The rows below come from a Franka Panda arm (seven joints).
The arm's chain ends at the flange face. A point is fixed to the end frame.
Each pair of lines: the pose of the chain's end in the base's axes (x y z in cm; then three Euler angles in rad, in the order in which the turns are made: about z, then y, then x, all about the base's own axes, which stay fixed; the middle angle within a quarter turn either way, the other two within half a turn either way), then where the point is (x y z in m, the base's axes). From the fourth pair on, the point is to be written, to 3 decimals.
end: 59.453, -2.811, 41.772, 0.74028, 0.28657, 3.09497
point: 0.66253 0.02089 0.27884
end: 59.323, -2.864, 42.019, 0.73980, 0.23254, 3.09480
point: 0.65374 0.02019 0.27783
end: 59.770, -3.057, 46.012, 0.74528, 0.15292, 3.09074
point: 0.64719 0.01732 0.31325
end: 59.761, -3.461, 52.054, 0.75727, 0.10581, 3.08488
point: 0.641 0.012 0.371
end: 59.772, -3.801, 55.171, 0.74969, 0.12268, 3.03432
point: 0.643 0.001 0.401
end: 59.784, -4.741, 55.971, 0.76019, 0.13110, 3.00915
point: 0.645 -0.012 0.409
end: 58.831, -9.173, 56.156, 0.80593, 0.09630, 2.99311
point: 0.633 -0.060 0.409
